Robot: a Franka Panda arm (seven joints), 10 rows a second.
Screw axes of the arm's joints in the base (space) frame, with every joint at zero. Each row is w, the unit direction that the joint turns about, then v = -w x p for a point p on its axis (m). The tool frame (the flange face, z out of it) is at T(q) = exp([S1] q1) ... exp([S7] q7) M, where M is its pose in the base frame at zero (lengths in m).
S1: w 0 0 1 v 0 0 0
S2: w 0 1 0 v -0.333 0 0
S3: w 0 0 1 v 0 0 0
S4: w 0 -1 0 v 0.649 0 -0.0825
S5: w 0 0 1 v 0 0 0
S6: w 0 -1 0 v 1.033 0 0
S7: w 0 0 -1 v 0 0.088 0
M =
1 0 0 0.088
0 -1 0 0
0 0 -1 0.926
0 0 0 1
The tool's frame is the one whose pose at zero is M.
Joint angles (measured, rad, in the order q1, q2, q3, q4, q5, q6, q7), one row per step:
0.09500, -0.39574, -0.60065, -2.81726, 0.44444, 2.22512, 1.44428
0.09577, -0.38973, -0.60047, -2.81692, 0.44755, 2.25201, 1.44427
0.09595, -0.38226, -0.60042, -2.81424, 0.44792, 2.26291, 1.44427
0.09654, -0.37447, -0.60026, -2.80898, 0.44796, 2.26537, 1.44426
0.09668, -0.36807, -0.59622, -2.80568, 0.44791, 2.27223, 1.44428
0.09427, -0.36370, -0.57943, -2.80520, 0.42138, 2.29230, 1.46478
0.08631, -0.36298, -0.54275, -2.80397, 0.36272, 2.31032, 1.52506
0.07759, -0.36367, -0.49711, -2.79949, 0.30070, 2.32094, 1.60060
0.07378, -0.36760, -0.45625, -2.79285, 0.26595, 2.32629, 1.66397
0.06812, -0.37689, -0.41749, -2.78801, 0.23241, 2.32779, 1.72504
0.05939, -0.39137, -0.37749, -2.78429, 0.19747, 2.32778, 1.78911
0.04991, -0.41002, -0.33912, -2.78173, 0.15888, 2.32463, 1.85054
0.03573, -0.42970, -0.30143, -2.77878, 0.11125, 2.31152, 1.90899
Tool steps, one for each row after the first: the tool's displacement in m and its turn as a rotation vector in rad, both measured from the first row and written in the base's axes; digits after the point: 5 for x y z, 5 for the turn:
0.00193, -0.00280, -0.00062, -0.01709, -0.01031, -0.01367
0.00318, -0.00463, -0.00147, -0.02622, -0.01160, -0.01915
0.00466, -0.00597, -0.00183, -0.03104, -0.00990, -0.02057
0.00637, -0.00640, -0.00207, -0.03929, -0.01062, -0.02030
0.00913, -0.00522, -0.00164, -0.07392, -0.00594, -0.01214
0.01358, -0.00037, 0.00105, -0.13112, 0.01585, 0.00078
0.01954, 0.00717, 0.00553, -0.19075, 0.04088, 0.01124
0.02604, 0.01580, 0.01146, -0.23083, 0.05370, 0.01131
0.03111, 0.02421, 0.01815, -0.26734, 0.06259, 0.00875
0.03529, 0.03245, 0.02612, -0.30484, 0.06786, 0.00122
0.03827, 0.04038, 0.03475, -0.34379, 0.06960, -0.00442
0.03949, 0.04682, 0.04305, -0.38750, 0.07585, -0.00481

